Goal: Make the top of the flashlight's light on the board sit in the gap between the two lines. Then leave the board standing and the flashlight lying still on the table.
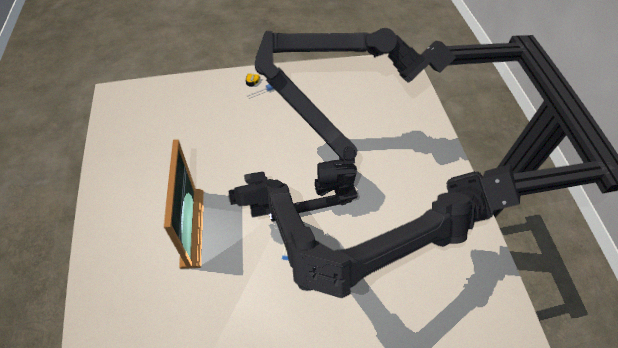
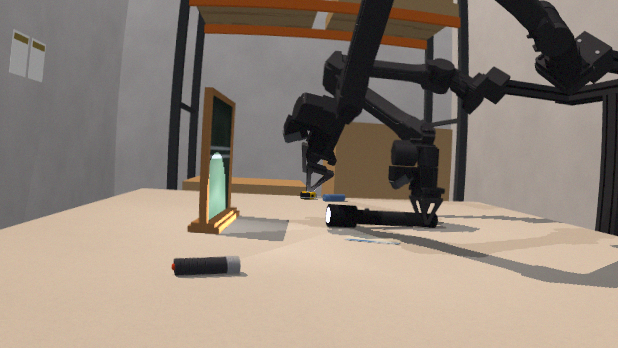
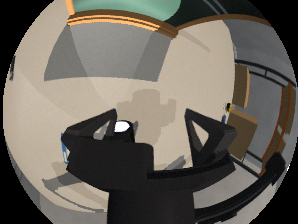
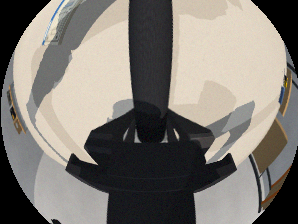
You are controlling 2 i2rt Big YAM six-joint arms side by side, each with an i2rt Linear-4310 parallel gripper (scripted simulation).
Labels:
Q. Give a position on a wood-framed board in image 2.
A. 218,132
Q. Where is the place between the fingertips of the right gripper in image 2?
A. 423,223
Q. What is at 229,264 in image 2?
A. A black cylinder.

